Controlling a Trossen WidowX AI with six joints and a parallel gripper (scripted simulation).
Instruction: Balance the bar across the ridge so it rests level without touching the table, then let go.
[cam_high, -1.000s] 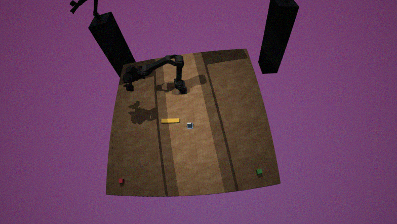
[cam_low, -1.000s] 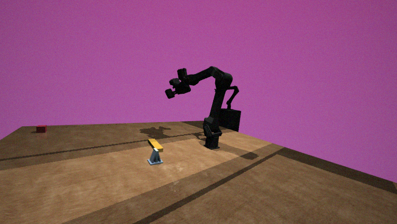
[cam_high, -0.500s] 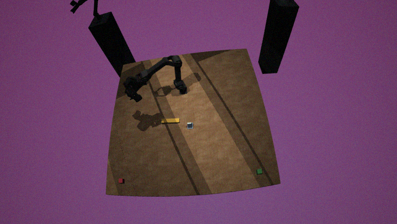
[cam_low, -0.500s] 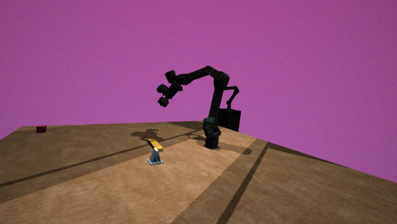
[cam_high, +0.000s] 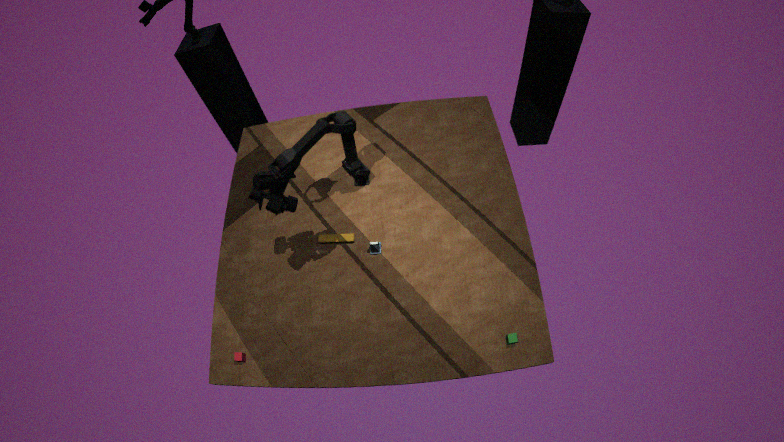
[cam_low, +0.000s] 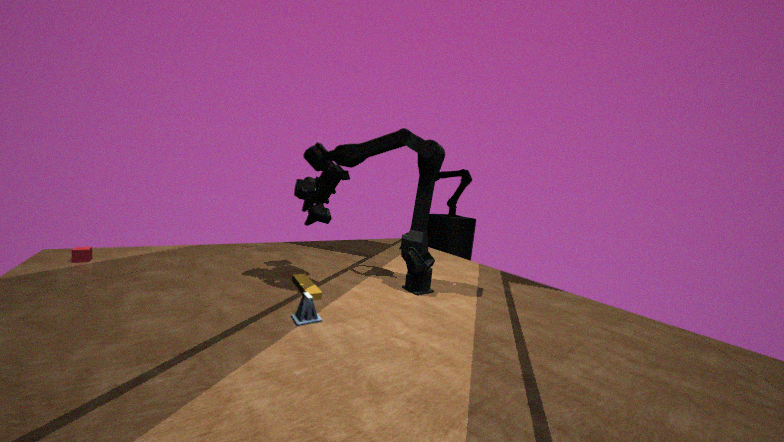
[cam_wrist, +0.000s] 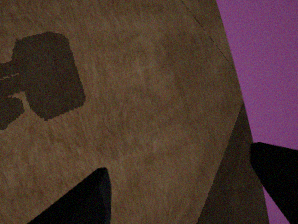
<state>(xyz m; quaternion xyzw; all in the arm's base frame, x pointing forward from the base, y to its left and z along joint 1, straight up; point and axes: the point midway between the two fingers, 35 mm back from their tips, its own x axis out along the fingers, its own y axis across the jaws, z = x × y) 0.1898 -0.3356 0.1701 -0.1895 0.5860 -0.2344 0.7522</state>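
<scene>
Right now my gripper tip is 8 cm short of the yellow bar, 25 cm to the right of it and 13 cm above it. Also, from my gripper tip: green cube: 54 cm ahead, 86 cm to the left, 13 cm below; then dark blue ridge: 13 cm ahead, 40 cm to the left, 12 cm below; then red cube: 54 cm ahead, 14 cm to the right, 13 cm below.
</scene>
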